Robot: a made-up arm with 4 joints.
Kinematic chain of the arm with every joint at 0, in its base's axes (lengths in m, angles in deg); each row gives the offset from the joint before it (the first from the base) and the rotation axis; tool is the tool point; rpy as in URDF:
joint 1: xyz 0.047 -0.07 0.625 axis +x
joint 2: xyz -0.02 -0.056 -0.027 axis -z
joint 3: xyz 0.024 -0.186 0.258 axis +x
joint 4: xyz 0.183 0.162 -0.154 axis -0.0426 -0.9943 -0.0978
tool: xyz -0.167 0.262 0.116 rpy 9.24 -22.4 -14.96
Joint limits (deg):
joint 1: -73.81..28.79
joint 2: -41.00..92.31
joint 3: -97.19..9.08
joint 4: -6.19..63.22
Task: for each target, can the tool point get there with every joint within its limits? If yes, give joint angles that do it. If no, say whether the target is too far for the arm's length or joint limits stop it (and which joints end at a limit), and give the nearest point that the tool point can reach.
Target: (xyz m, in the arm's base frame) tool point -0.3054 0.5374 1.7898
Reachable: no: too far | nearest point -0.0741 0.0786 0.9099 | short by 1.019 m
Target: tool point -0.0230 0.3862 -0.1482
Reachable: no: joint limits stop it (at a limit: joint 1, joint 2, joint 4) | nearest point -0.1020 -0.0339 0.3337 | short by 0.644 m
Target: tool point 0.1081 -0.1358 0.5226
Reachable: yes | joints -31.88 45.18 -35.22 26.25
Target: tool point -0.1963 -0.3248 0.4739
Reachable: yes | joints -13.34 59.00 -87.08 21.27
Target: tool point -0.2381 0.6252 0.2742
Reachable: no: joint limits stop it (at a limit: joint 1, joint 3, joint 4) | nearest point -0.0714 0.2424 0.5473 | short by 0.499 m
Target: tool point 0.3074 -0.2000 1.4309
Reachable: no: joint limits stop it (at a limit: joint 1, joint 3, joint 4) | nearest point 0.1973 -0.3847 1.0690 | short by 0.421 m
